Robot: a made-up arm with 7 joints. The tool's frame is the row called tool.
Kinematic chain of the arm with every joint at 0, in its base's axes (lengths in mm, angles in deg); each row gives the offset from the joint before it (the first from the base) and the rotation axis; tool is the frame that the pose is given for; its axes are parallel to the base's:
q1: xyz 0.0 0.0 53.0 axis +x
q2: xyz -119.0 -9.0 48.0 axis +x
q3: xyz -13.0 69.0 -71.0 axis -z
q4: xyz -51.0 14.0 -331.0 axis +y
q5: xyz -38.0 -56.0 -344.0 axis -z
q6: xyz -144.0 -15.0 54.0 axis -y
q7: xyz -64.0 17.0 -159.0 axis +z
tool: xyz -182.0 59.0 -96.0
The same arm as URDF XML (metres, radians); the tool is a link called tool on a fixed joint. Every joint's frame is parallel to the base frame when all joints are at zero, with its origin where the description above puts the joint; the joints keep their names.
<robot name="arm">
  <link name="base"/>
  <link name="link1"/>
  <link name="link2"/>
  <link name="link3"/>
  <link name="link4"/>
  <link name="link5"/>
  <link name="link6"/>
  <link name="link7"/>
  <link name="tool"/>
  <joint name="q1" type="continuous">
    <parent link="base"/>
    <child link="link1"/>
    <origin xyz="0 0 0.053"/>
    <axis xyz="1 0 0"/>
  </joint>
  <joint name="q2" type="continuous">
    <parent link="link1"/>
    <child link="link2"/>
    <origin xyz="-0.119 -0.009 0.048"/>
    <axis xyz="1 0 0"/>
  </joint>
  <joint name="q3" type="continuous">
    <parent link="link2"/>
    <child link="link3"/>
    <origin xyz="-0.013 0.069 -0.071"/>
    <axis xyz="0 0 -1"/>
  </joint>
  <joint name="q4" type="continuous">
    <parent link="link3"/>
    <child link="link4"/>
    <origin xyz="-0.051 0.014 -0.331"/>
    <axis xyz="0 1 0"/>
  </joint>
  <joint name="q5" type="continuous">
    <parent link="link4"/>
    <child link="link5"/>
    <origin xyz="-0.038 -0.056 -0.344"/>
    <axis xyz="0 0 -1"/>
  </joint>
  <joint name="q6" type="continuous">
    <parent link="link5"/>
    <child link="link6"/>
    <origin xyz="-0.144 -0.015 0.054"/>
    <axis xyz="0 -1 0"/>
  </joint>
  <joint name="q7" type="continuous">
    <parent link="link6"/>
    <child link="link7"/>
    <origin xyz="-0.064 0.017 -0.159"/>
    <axis xyz="0 0 1"/>
  </joint>
  <joint name="tool_joint" type="fixed">
    <parent link="link7"/>
    <child link="tool"/>
    <origin xyz="-0.182 0.059 -0.096"/>
  </joint>
</robot>

